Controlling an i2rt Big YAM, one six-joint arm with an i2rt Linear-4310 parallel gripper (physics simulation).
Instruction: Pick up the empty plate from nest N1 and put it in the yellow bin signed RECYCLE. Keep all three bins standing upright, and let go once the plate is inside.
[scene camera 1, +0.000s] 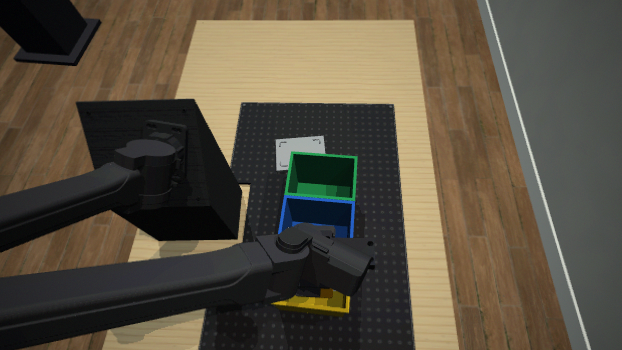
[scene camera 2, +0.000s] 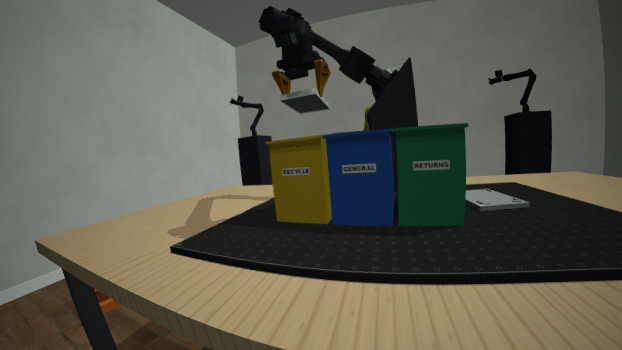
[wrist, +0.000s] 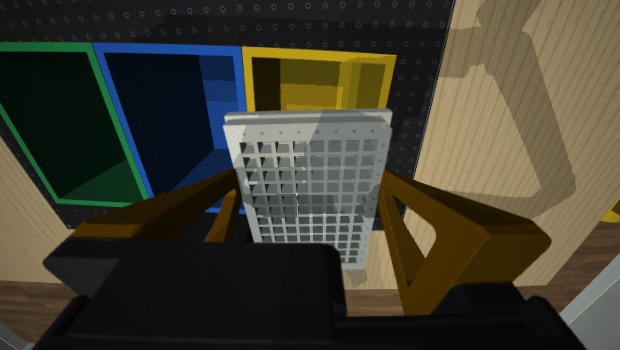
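Pixels of known places: gripper, fingertip midpoint: (scene camera 2: 303, 99) (wrist: 309, 175); arm's base, origin of the base link: (scene camera 1: 167, 149) (scene camera 2: 389, 86).
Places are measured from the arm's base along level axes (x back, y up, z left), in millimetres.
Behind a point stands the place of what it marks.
The white plate (scene camera 2: 305, 101) @(x -344, y -95, z -186 mm) (wrist: 310, 175) @(x -351, y -82, z -191 mm), with a grid of square wells, is held between the orange fingers of my gripper (scene camera 2: 304, 94) @(x -346, y -91, z -191 mm) (wrist: 309, 175) @(x -346, y -91, z -191 mm). It hangs above the rims of the bins and is slightly tilted in the scene camera 2 view. The yellow bin (scene camera 1: 315, 303) @(x -334, y -361, z -229 mm) (scene camera 2: 301, 195) @(x -409, y -303, z -186 mm) (wrist: 320, 52) @(x -412, y -184, z -194 mm), signed RECYCLE, stands upright below the plate; the arm hides much of it in the scene camera 1 view. In the wrist view the plate covers the near part of its opening. The grey nest (scene camera 1: 284, 154) @(x -181, y -351, z 215 mm) (scene camera 2: 495, 199) @(x -267, y -351, z 240 mm) lies beside the green bin; its label cannot be read.
The blue bin (scene camera 1: 317, 200) @(x -318, y -185, z -5 mm) (scene camera 2: 361, 195) @(x -408, y -303, z -61 mm) (wrist: 167, 48) @(x -409, y -184, z -64 mm), signed GENERAL, stands upright beside the yellow one. The green bin (scene camera 1: 356, 175) @(x -411, y -183, z 75 mm) (scene camera 2: 432, 195) @(x -406, y -306, z 69 mm) (wrist: 45, 47) @(x -407, y -183, z 48 mm), signed RETURNS, stands upright beyond it. All three are on the black perforated mat (scene camera 1: 380, 225) @(x -501, y -363, z 10 mm) (scene camera 2: 350, 250) @(x -516, y -363, z -61 mm).
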